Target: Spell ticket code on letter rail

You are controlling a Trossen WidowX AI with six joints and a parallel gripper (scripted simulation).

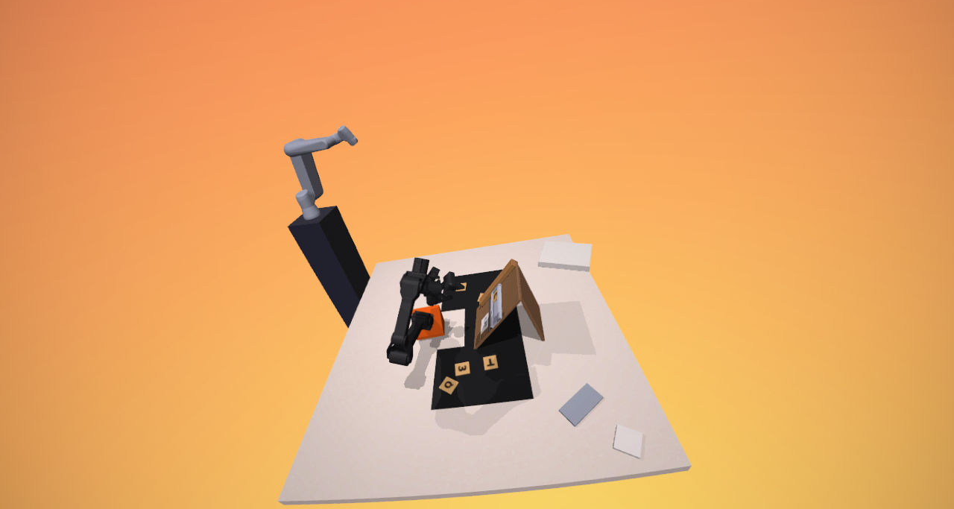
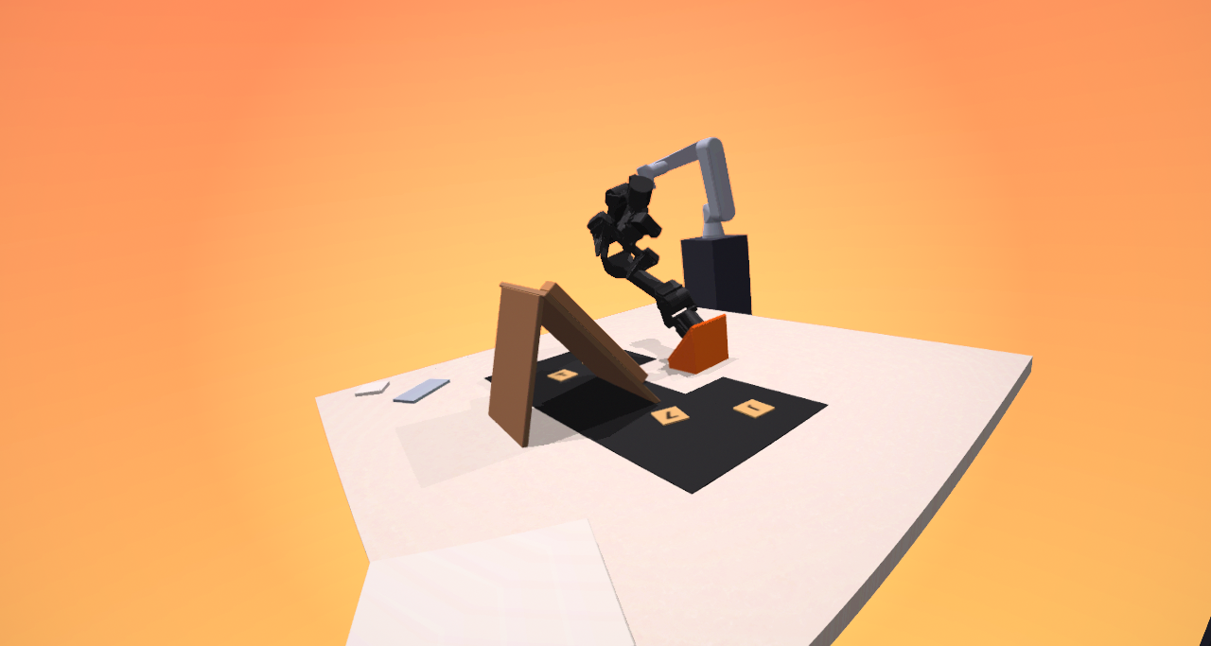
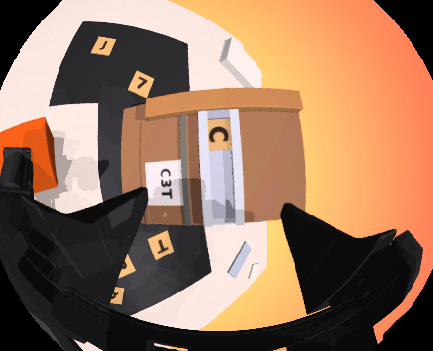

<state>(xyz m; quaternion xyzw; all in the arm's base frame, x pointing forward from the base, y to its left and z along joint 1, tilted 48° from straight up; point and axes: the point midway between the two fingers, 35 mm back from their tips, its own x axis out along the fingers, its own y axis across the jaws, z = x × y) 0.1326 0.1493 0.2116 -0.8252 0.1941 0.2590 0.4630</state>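
The white ticket is 19 cm below my gripper tip, 8 cm ahead of it and 1 cm to the left of it. Round my gripper tip: black mat: 27 cm below, 6 cm to the left; grey slab: 43 cm ahead, 32 cm to the right, 27 cm below; white square: 55 cm ahead, 44 cm to the right, 27 cm below.
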